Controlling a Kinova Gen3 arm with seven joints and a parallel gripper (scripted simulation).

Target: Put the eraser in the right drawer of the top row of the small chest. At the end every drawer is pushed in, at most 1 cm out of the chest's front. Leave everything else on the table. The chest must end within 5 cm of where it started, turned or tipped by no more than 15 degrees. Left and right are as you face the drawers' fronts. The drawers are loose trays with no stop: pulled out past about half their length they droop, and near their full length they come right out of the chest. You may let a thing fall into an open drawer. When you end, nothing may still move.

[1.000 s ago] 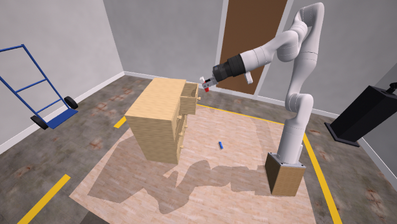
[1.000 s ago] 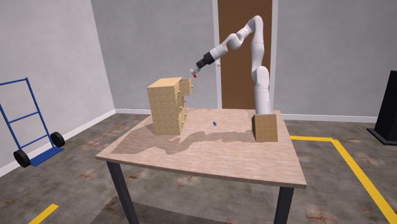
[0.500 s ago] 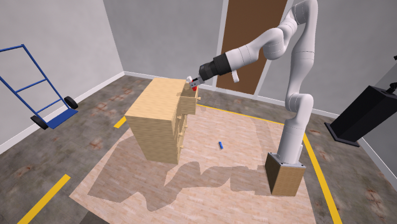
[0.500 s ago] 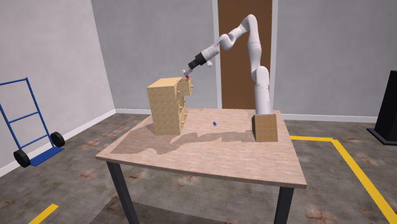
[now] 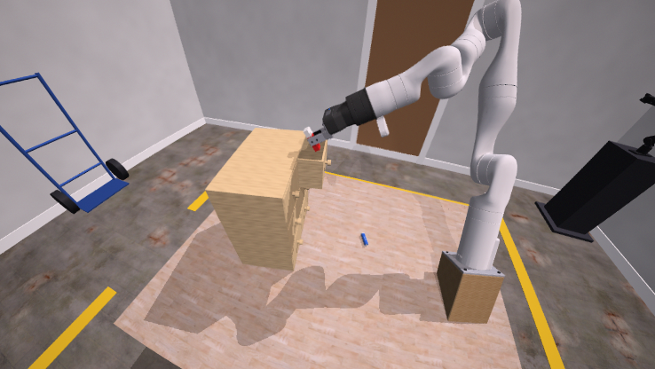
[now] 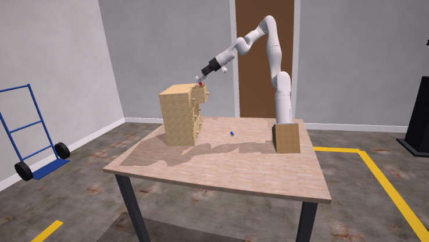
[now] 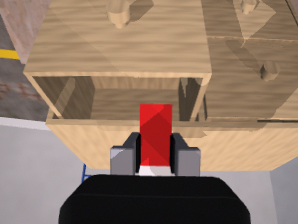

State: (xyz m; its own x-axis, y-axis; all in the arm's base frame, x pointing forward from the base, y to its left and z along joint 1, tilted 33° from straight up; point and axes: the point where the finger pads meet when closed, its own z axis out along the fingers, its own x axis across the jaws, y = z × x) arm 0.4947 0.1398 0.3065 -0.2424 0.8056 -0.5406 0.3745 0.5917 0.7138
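Right now the white eraser is 1 cm ahead of my hand. Also, from my hand: small blue object 37 cm below, 20 cm behind.
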